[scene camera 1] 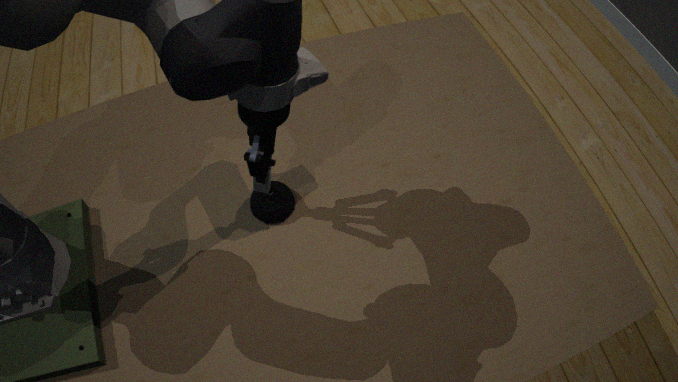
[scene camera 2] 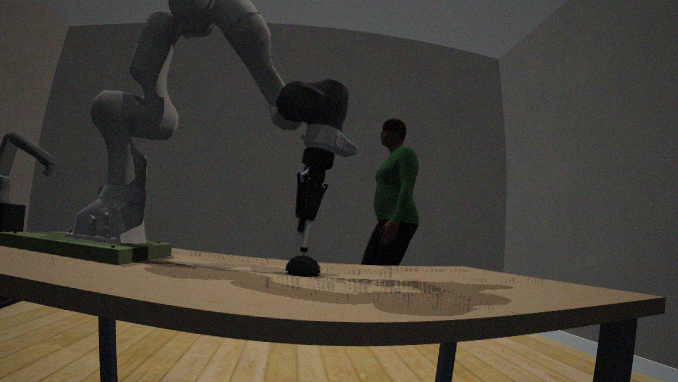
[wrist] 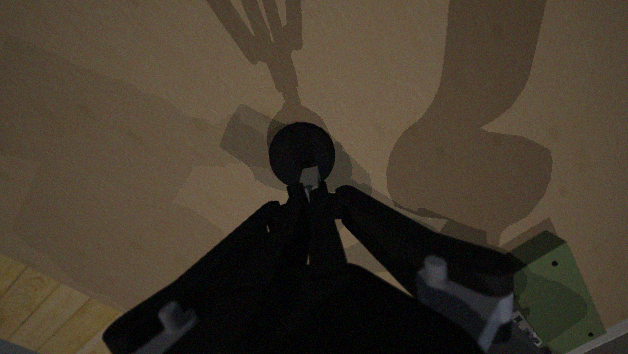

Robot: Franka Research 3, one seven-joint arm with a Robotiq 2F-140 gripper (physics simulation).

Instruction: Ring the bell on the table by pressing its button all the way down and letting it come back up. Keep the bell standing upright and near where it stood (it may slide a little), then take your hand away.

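Note:
The bell is a dark, almost black dome standing upright on the table. Its small dark button stands on a thin stem above the dome in the scene camera 2 view. My gripper is shut with nothing between the fingers and points down over the bell. The pale fingertips are right at the top of the button in the scene camera 2 view; whether they touch it I cannot tell. In the scene camera 1 and wrist views the fingertips overlap the dome's edge, and the button cannot be made out.
The table carries the green base plate of my arm. Shadows of the arm fall across the table around the bell. A person in green stands behind the table. Another robot arm shows at the far left.

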